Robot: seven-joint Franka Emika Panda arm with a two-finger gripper.
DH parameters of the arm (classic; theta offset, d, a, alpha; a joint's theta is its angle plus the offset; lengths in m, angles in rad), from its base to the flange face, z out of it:
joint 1: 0 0.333 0 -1.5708
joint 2: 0 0 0 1.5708
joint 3: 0 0.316 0.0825 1.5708
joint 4: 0 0 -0.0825 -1.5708
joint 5: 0 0.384 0 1.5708
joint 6: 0 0 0.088 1.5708
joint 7: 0 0.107 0 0
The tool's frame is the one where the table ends.
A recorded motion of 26 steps. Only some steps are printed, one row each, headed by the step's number.
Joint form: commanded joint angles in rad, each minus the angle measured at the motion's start. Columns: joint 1, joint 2, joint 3, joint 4, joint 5, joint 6, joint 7.
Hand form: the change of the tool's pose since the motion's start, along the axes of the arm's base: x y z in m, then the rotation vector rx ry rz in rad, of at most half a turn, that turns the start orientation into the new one. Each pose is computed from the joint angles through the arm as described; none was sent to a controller.
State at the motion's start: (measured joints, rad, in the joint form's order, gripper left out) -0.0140 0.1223 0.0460 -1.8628 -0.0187 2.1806 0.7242
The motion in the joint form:
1: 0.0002 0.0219 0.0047 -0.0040 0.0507 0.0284 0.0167
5: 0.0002 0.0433 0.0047 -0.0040 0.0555 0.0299 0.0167
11: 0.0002 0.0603 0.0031 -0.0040 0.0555 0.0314 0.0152
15: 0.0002 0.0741 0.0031 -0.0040 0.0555 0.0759 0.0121
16: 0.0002 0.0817 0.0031 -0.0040 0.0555 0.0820 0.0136
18: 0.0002 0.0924 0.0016 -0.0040 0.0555 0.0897 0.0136
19: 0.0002 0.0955 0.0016 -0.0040 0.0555 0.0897 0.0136
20: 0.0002 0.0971 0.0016 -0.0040 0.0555 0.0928 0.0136
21: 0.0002 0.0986 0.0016 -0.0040 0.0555 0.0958 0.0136
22: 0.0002 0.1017 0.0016 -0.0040 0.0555 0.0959 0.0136
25: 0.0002 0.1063 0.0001 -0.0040 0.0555 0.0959 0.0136
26: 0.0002 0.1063 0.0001 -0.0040 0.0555 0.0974 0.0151
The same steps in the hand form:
1: 0.0045 0.0047 -0.0123 0.0510 -0.0005 -0.0328
5: 0.0072 0.0048 -0.0254 0.0554 0.0196 -0.0355
11: 0.0091 0.0038 -0.0358 0.0548 0.0350 -0.0361
15: 0.0145 0.0037 -0.0397 0.0558 0.0043 -0.0341
16: 0.0158 0.0037 -0.0438 0.0562 0.0058 -0.0358
18: 0.0174 0.0027 -0.0497 0.0561 0.0088 -0.0377
19: 0.0177 0.0027 -0.0516 0.0561 0.0119 -0.0378
20: 0.0181 0.0027 -0.0523 0.0562 0.0104 -0.0379
21: 0.0185 0.0027 -0.0530 0.0563 0.0089 -0.0380
22: 0.0188 0.0027 -0.0549 0.0563 0.0119 -0.0381
25: 0.0192 0.0018 -0.0578 0.0559 0.0164 -0.0396
26: 0.0193 0.0018 -0.0576 0.0563 0.0150 -0.0411

